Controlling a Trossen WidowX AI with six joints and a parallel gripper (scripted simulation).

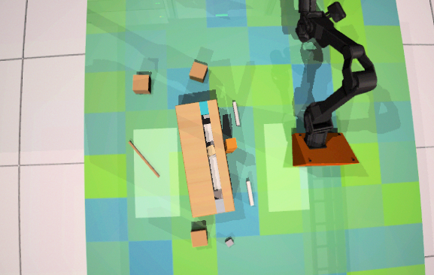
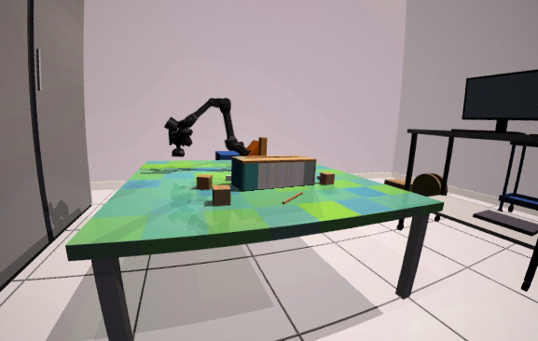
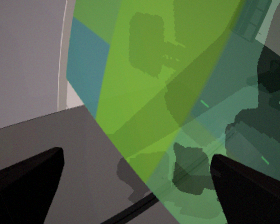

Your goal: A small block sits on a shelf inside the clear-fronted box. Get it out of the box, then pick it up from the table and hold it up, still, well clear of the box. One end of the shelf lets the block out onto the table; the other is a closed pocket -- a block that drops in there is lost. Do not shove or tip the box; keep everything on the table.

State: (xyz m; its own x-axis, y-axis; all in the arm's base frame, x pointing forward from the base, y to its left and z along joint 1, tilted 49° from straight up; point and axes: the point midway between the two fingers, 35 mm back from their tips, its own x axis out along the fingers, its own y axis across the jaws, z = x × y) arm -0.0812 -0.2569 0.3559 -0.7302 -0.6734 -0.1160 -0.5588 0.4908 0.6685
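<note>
The tan block lies 480 mm ahead of my gripper tip, 440 mm to the left of it and 30 mm below it. Round my gripper tip: thin stick (730 mm ahead, 450 mm to the left, 110 mm below); box (460 mm ahead, 460 mm to the left, 50 mm below); orange bar (410 mm ahead, 440 mm to the left).
</note>
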